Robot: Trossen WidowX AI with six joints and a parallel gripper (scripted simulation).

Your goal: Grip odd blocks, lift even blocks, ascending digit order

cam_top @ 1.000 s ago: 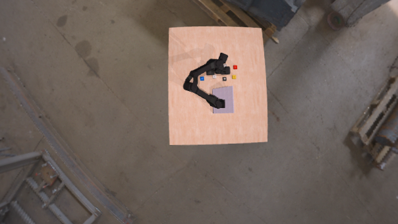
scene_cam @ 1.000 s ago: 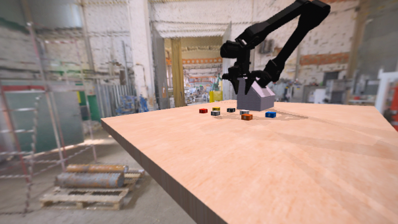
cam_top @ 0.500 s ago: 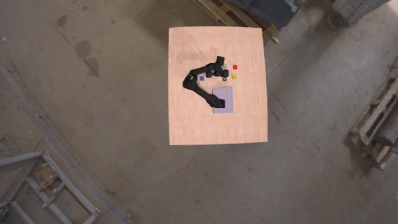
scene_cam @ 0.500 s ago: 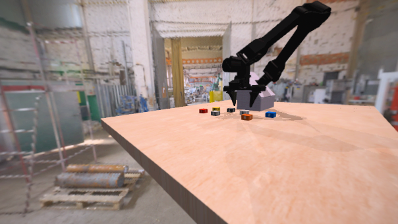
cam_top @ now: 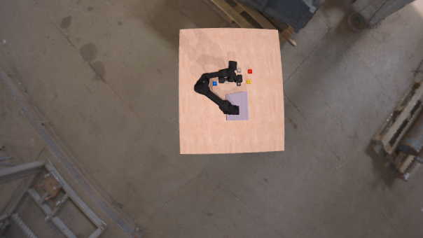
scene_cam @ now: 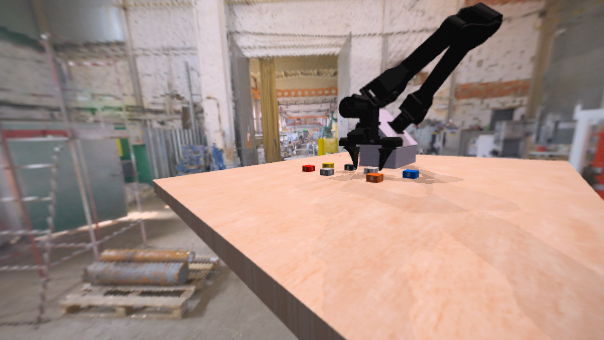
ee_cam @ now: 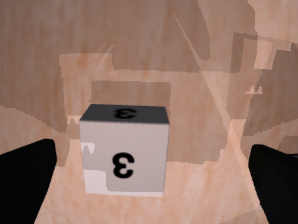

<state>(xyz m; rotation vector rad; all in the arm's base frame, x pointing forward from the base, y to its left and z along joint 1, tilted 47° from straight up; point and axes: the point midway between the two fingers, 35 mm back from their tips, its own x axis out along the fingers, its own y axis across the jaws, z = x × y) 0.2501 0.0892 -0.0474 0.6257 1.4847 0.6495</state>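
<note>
My gripper tip is 1 cm to the right of the white block. From my gripper tip the other things lie so: blue block: 2 cm behind, 12 cm to the left; then dark block: 2 cm behind, 8 cm to the right; then orange block: 8 cm ahead, 7 cm to the left.
</note>
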